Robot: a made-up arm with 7 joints. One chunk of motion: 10 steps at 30 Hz.
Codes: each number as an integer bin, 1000 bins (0 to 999) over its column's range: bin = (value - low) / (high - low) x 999, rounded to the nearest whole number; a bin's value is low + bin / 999 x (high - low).
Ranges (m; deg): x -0.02..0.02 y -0.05..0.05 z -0.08..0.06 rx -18..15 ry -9..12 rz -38..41
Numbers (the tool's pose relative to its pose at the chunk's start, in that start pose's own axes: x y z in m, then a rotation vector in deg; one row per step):
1: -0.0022 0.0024 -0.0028 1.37 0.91 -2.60
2: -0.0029 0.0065 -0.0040 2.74 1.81 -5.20
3: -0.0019 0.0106 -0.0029 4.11 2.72 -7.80
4: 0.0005 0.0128 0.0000 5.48 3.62 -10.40
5: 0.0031 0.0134 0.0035 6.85 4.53 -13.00
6: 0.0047 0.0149 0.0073 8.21 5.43 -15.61
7: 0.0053 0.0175 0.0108 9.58 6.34 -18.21
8: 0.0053 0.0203 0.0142 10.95 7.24 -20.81
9: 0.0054 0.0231 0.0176 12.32 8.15 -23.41
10: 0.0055 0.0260 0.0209 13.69 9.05 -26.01
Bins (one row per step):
1: 445 523 551 586 471 448
2: 427 564 542 628 514 415
3: 452 605 550 669 558 382
4: 512 627 571 711 600 349
5: 577 633 596 752 644 316
6: 617 648 623 793 686 283
7: 632 674 648 835 730 250
8: 632 702 672 876 773 217
9: 634 730 696 918 816 184
10: 637 759 720 959 859 152

